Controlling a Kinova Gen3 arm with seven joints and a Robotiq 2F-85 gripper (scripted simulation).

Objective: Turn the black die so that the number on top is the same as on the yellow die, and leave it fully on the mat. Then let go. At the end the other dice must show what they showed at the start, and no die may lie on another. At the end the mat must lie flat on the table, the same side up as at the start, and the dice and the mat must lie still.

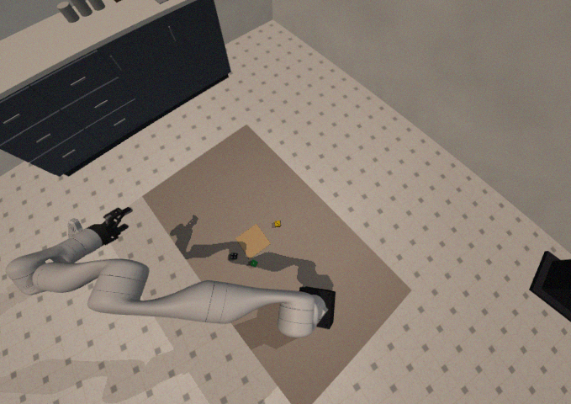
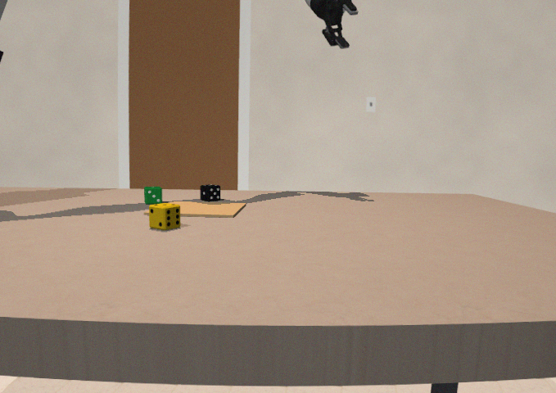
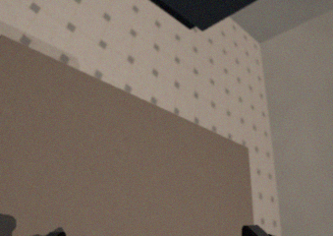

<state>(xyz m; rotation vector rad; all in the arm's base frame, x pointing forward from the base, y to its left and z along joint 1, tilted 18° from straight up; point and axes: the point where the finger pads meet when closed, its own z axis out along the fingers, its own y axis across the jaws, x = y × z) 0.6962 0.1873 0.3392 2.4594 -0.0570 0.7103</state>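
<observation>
My hand is 39 cm above the mat, 34 cm past it and 28 cm to the left of it. Also, from my hand: green die 43 cm behind, 38 cm below, 20 cm to the right; yellow die 43 cm to the right, 38 cm below, 38 cm behind; black die 38 cm below, 32 cm behind, 15 cm to the right.
</observation>
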